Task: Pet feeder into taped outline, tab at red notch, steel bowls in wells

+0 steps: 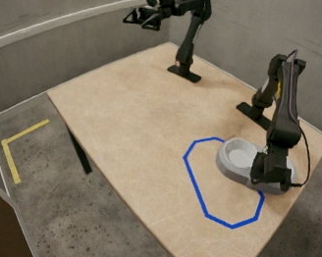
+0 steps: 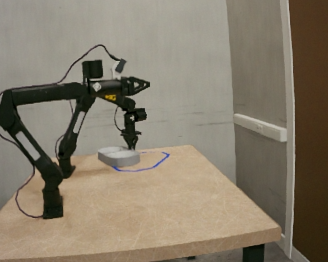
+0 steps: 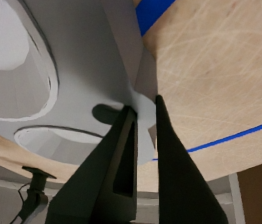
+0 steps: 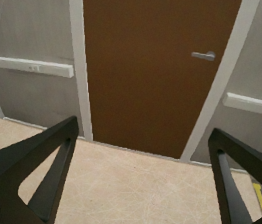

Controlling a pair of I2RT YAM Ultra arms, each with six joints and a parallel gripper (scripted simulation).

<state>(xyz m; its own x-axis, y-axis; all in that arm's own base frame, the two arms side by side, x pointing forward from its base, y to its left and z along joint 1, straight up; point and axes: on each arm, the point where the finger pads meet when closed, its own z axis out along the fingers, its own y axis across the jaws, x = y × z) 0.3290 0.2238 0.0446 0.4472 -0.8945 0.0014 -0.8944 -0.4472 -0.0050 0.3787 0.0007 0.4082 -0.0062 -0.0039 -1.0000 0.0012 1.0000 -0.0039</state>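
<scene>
Now: left hand 80 mm past the pet feeder, 30 mm to the left of it and 20 mm above it. From my left hand the other things lie so: steel bowl (120 mm behind, 40 mm to the left, 10 mm below); blue taped outline (100 mm to the right, 40 mm below, 40 mm ahead).
</scene>
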